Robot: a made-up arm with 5 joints.
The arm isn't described. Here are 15 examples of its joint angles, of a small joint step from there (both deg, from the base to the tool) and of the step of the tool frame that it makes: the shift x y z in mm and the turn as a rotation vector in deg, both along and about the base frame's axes.
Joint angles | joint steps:
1: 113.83 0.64 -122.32 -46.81 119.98 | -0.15 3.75 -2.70 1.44 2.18
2: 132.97 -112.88 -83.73 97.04 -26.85 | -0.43 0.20 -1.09 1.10 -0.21
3: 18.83 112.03 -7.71 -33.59 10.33 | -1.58 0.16 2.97 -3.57 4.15
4: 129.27 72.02 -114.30 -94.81 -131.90 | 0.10 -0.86 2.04 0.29 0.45
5: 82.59 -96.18 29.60 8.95 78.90 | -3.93 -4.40 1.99 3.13 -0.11
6: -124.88 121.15 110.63 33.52 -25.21 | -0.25 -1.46 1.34 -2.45 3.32
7: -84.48 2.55 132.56 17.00 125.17 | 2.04 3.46 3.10 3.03 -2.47
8: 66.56 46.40 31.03 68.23 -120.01 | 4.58 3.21 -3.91 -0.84 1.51
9: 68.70 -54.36 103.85 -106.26 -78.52 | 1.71 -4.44 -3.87 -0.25 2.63
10: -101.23 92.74 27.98 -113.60 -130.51 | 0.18 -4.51 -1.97 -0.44 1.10
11: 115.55 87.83 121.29 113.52 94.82 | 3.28 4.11 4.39 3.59 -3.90
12: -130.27 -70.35 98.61 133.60 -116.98 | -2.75 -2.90 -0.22 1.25 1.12
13: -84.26 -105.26 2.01 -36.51 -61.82 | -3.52 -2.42 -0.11 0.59 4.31
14: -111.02 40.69 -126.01 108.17 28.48 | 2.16 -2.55 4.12 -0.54 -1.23
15: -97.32 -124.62 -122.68 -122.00 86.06 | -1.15 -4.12 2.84 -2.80 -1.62
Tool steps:
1: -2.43 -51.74 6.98 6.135 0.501 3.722
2: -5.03 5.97 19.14 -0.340 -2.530 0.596
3: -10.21 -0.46 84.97 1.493 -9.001 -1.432
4: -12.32 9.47 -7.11 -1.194 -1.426 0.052
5: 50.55 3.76 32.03 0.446 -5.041 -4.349
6: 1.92 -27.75 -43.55 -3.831 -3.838 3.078
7: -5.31 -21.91 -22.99 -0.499 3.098 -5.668
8: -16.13 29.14 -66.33 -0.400 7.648 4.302
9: -14.95 7.98 -19.62 1.171 -2.587 -2.968
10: 1.85 1.38 0.80 -1.830 1.718 4.944
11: 20.39 11.40 -41.93 5.564 2.469 2.384
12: 8.41 10.74 12.18 -2.481 -3.862 0.799
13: -27.86 22.23 7.28 -2.692 -5.149 5.284
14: 5.57 40.81 -4.25 3.298 -0.213 2.878
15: -13.94 -47.21 6.20 -2.608 4.342 3.733
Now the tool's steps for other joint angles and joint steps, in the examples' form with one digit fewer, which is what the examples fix.
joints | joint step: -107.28 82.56 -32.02 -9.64 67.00 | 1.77 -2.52 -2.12 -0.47 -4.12
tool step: 50.1 29.8 21.5 -5.00 2.83 2.85
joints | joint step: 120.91 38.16 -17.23 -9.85 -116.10 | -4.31 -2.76 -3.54 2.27 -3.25
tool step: 41.2 7.8 33.7 4.15 -3.39 -6.09
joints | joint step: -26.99 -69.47 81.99 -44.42 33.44 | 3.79 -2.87 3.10 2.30 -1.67
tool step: -53.1 23.9 -7.4 1.10 4.87 1.27
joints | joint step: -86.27 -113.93 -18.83 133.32 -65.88 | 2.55 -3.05 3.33 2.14 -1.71
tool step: 39.4 -8.4 37.0 -1.53 2.98 4.01
